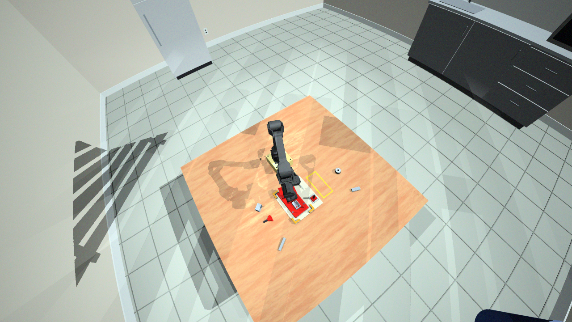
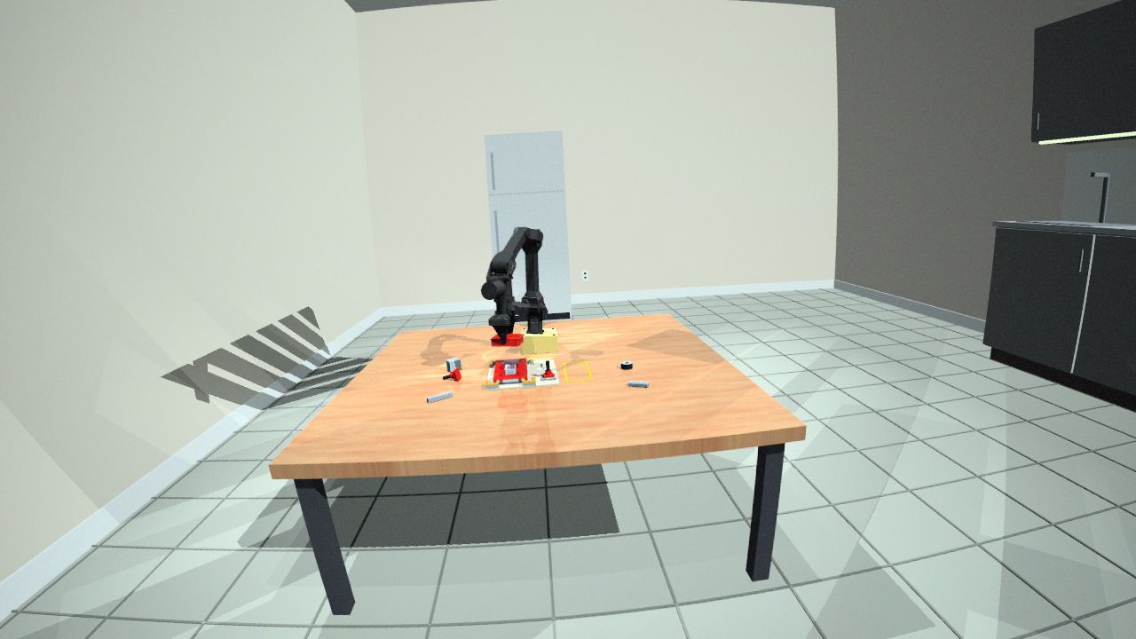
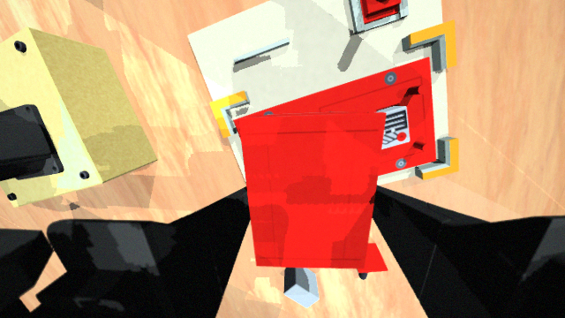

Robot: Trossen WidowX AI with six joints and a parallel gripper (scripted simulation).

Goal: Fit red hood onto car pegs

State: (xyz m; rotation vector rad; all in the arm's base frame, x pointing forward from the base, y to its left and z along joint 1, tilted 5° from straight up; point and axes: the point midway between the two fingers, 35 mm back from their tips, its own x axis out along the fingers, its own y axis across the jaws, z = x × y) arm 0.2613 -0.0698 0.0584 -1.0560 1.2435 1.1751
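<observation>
Now: gripper tip 8 cm short of the grey engine block, 8 cm above it and 2 cm to the right of it. Round my gripper tip: jig: 10 cm below, 5 cm ahead, 3 cm to the left; hood: 1 cm above.
</observation>
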